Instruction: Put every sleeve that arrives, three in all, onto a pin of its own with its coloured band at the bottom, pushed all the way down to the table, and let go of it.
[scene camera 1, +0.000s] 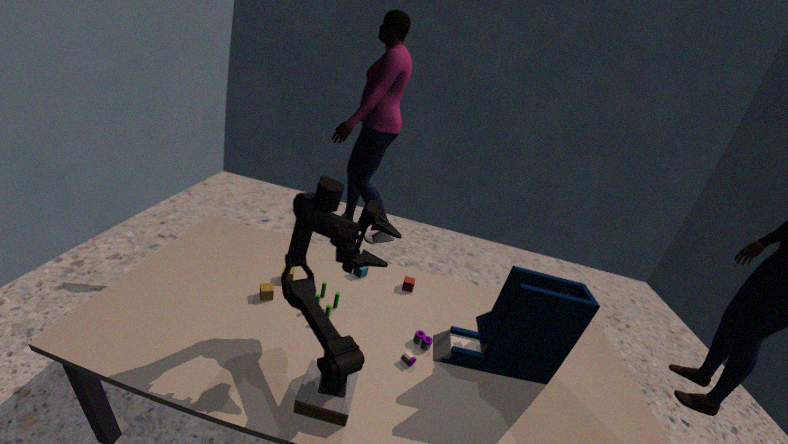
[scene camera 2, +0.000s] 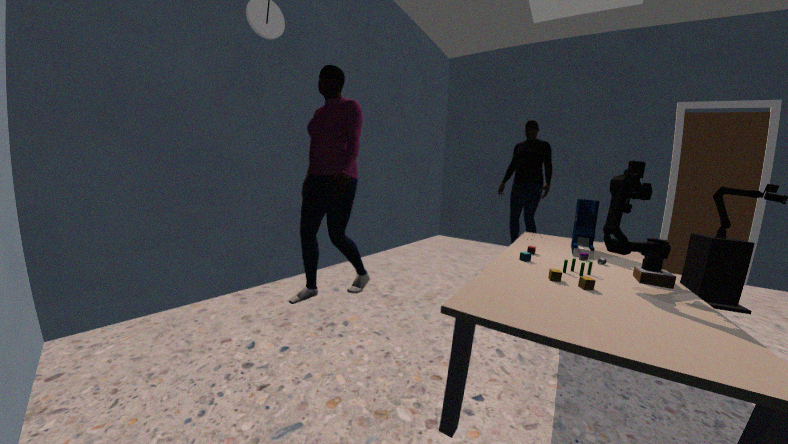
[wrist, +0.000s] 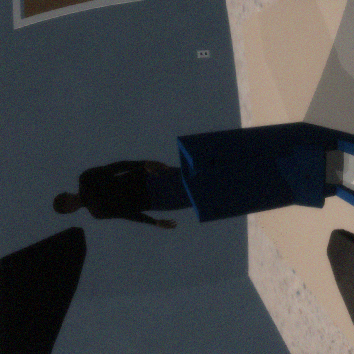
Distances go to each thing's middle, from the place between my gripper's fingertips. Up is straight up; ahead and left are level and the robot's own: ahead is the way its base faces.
Labels:
Now: hand 7 cm short of the pale tray (scene camera 1: 457, 342), 29 cm to the left of it and 35 cm above it.

